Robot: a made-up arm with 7 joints. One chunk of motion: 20 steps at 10 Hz.
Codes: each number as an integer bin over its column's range. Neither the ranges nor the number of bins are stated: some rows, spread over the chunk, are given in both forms.
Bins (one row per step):
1: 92 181 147 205 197 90
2: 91 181 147 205 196 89
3: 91 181 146 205 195 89
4: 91 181 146 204 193 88
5: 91 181 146 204 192 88
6: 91 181 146 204 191 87
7: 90 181 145 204 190 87
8: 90 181 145 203 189 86
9: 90 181 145 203 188 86
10: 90 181 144 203 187 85
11: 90 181 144 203 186 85
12: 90 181 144 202 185 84
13: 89 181 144 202 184 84
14: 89 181 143 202 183 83
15: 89 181 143 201 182 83
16: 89 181 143 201 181 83
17: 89 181 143 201 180 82
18: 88 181 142 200 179 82
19: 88 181 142 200 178 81
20: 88 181 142 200 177 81
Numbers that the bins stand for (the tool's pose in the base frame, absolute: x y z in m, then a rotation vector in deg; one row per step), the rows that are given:
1: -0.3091 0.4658 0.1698 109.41 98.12 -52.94
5: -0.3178 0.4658 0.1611 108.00 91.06 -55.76
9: -0.3265 0.4658 0.1524 106.59 85.41 -58.59
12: -0.3265 0.4658 0.1436 105.18 81.18 -61.41
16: -0.3352 0.4658 0.1349 103.76 75.53 -62.82
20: -0.3439 0.4658 0.1262 102.35 69.88 -65.65
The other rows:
2: -0.3178 0.4658 0.1698 109.41 96.71 -54.35
3: -0.3178 0.4658 0.1611 109.41 95.29 -54.35
4: -0.3178 0.4658 0.1611 108.00 92.47 -55.76
6: -0.3178 0.4658 0.1611 108.00 89.65 -57.18
7: -0.3265 0.4658 0.1524 108.00 88.24 -57.18
8: -0.3265 0.4658 0.1524 106.59 86.82 -58.59
10: -0.3265 0.4658 0.1436 106.59 84.00 -60.00
11: -0.3265 0.4658 0.1436 106.59 82.59 -60.00
13: -0.3352 0.4658 0.1436 105.18 79.76 -61.41
14: -0.3352 0.4658 0.1349 105.18 78.35 -62.82
15: -0.3352 0.4658 0.1349 103.76 76.94 -62.82
17: -0.3352 0.4658 0.1349 103.76 74.12 -64.24
18: -0.3439 0.4658 0.1262 102.35 72.71 -64.24
19: -0.3439 0.4658 0.1262 102.35 71.29 -65.65

